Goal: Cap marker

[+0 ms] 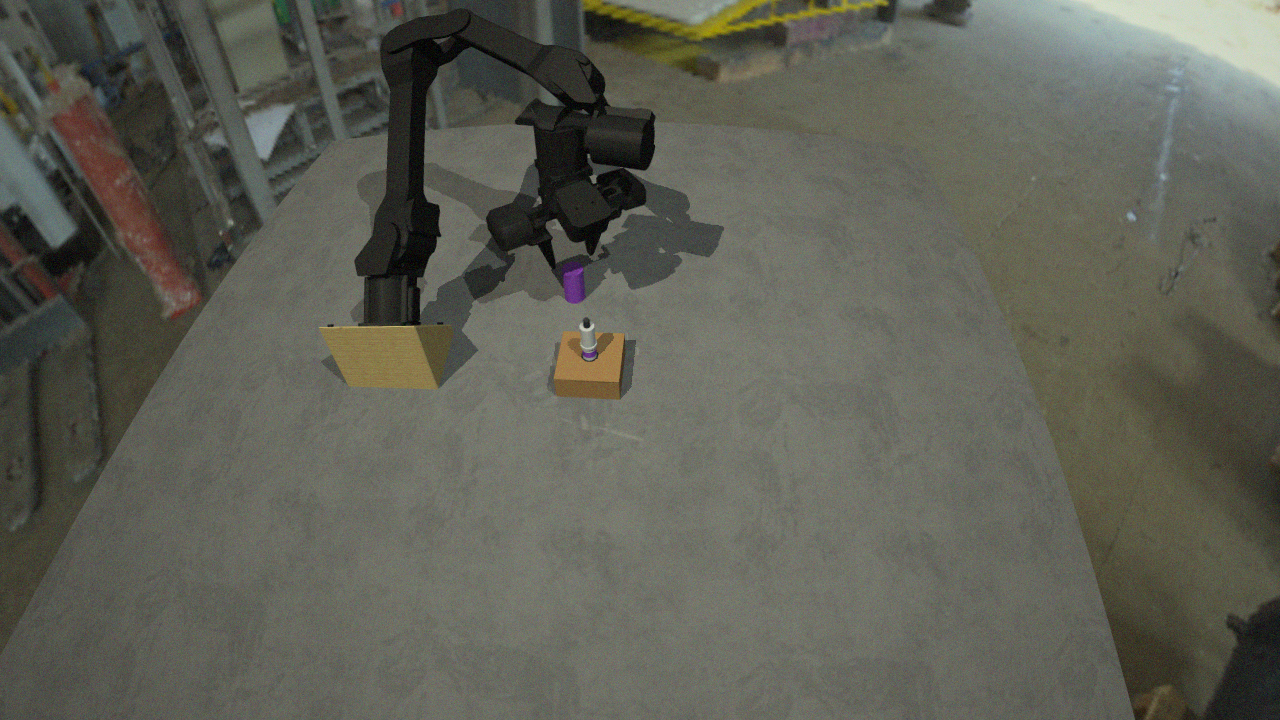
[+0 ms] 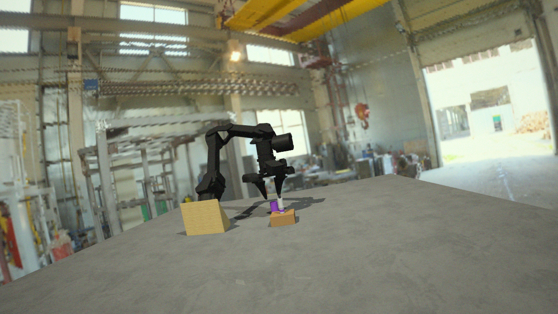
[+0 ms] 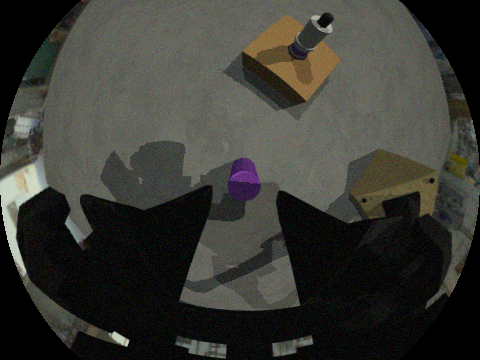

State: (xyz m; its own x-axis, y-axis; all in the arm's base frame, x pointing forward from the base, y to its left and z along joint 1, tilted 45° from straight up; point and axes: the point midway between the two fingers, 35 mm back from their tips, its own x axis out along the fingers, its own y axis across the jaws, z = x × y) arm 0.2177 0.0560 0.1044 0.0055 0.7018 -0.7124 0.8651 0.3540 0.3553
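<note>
My gripper tip is now 4 cm above the cap. Round my gripper tip: holder block (3 cm ahead, 13 cm to the right, 5 cm below).
</note>
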